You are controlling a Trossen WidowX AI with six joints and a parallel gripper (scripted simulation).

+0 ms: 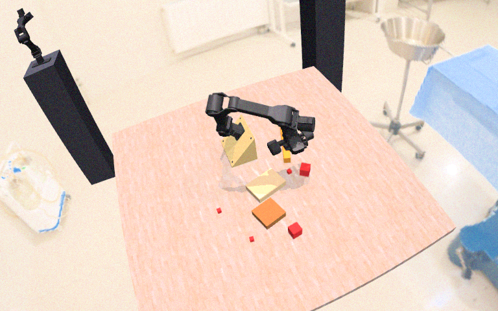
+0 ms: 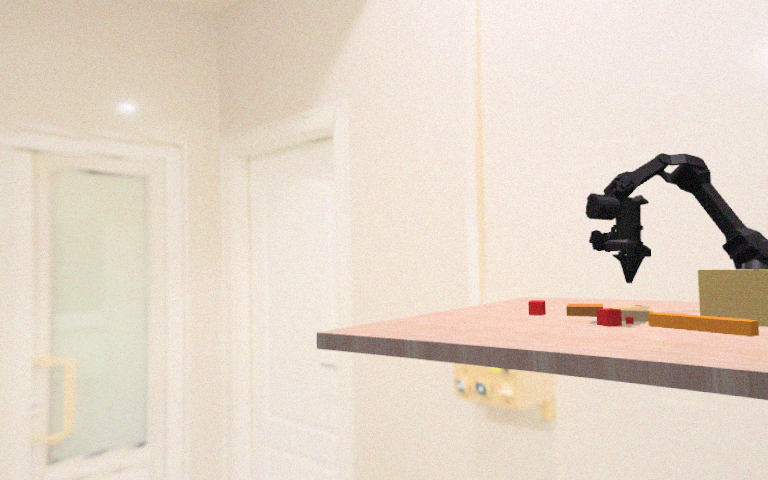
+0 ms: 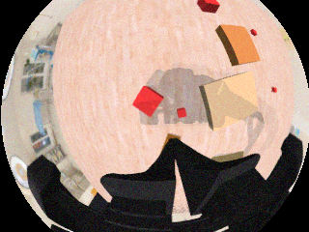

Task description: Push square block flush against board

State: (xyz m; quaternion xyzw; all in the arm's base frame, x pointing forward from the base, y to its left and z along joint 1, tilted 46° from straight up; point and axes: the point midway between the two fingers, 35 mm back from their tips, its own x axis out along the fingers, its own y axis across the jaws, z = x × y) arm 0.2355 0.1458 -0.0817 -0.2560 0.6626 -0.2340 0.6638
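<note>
Right now the tan board is 140 mm to the right of my gripper tip, 90 mm below it and 40 mm ahead of it. From my gripper tip the other things lie so: long orange bar (150 mm behind, 90 mm below, 30 mm to the left); then orange square block (180 mm to the right, 180 mm ahead, 90 mm below).
</note>
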